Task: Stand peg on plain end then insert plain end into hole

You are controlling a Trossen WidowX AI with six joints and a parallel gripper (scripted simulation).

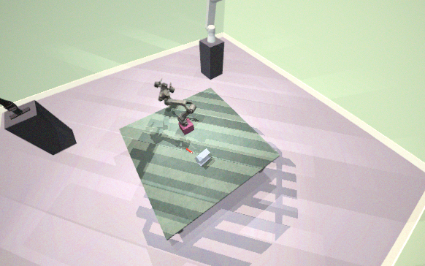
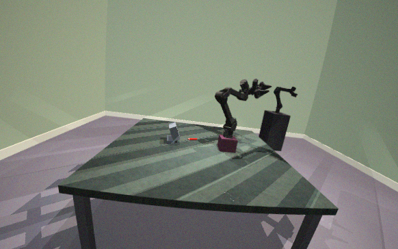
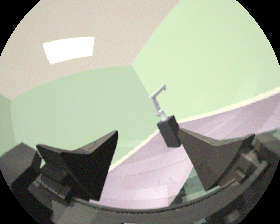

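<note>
Right now my gripper tip is 530 mm short of the red peg, 510 mm above it and 150 mm to the left of it. Round my gripper tip: grey sloped panel 680 mm ahead, 430 mm below, 100 mm to the right.
</note>
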